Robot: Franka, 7 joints.
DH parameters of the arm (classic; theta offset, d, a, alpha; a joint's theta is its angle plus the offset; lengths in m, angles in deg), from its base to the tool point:
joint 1: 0 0.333 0 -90
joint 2: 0 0 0 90
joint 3: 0 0.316 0.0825 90
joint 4: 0 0 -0.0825 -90
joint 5: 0 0.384 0 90
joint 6: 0 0 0.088 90
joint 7: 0 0.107 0 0
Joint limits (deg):
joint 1: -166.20..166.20
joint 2: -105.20..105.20
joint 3: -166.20..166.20
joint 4: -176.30..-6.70
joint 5: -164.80..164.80
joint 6: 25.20..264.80
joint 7: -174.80..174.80
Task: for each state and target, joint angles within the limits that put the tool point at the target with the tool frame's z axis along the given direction. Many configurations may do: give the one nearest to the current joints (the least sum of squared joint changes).
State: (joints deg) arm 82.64 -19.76 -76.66 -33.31 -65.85 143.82 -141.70
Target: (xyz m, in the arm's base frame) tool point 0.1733 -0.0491 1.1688 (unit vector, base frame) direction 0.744 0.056 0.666
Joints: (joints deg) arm 94.15 -17.94 -45.67 -30.46 -54.75 152.80 -141.70
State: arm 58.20 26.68 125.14 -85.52 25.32 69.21 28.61
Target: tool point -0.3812 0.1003 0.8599 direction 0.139 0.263 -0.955
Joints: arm 53.12 -0.38 119.48 -48.50 -22.80 44.81 28.61
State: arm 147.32 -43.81 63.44 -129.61 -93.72 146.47 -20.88
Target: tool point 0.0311 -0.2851 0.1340 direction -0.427 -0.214 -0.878
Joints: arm 163.74 -28.35 110.59 -160.07 -98.88 179.28 -20.88
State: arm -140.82 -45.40 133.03 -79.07 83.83 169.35 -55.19
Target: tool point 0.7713 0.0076 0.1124 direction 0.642 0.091 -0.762
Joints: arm -154.52 -75.35 145.32 -63.53 87.77 159.57 -55.19
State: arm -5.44 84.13 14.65 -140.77 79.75 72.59 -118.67
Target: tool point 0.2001 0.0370 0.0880 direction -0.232 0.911 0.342
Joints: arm -10.75 39.68 -6.14 -152.62 55.67 73.15 -118.67
